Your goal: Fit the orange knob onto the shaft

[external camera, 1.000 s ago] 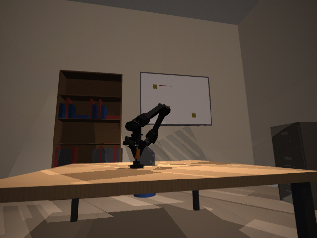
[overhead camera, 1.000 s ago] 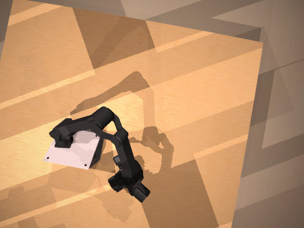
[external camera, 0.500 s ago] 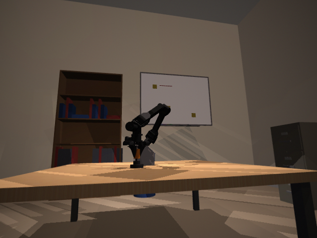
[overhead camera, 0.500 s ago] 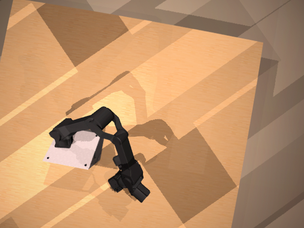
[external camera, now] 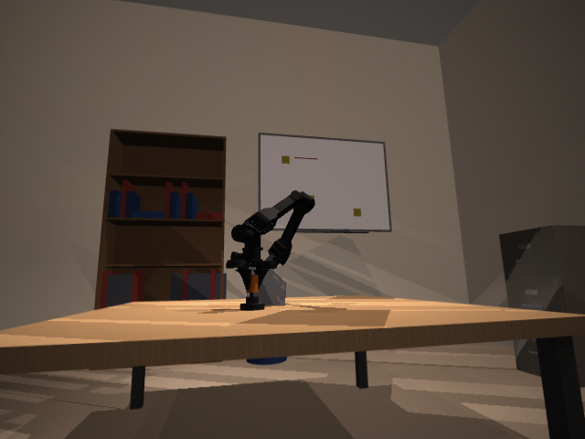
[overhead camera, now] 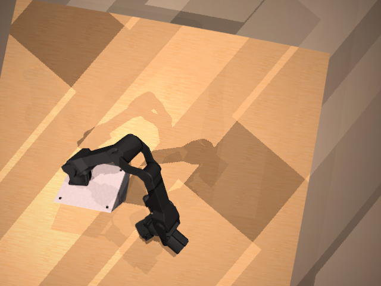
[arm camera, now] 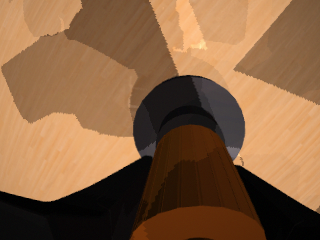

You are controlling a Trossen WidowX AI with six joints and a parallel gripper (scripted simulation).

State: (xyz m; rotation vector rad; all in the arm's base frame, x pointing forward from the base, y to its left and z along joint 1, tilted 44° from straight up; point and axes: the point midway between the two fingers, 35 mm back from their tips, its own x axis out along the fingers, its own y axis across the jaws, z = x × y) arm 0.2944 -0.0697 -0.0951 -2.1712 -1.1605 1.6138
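Right now the dark round pedestal is 4 cm below my gripper tip. Round my gripper tip: orange knob: 2 cm above.
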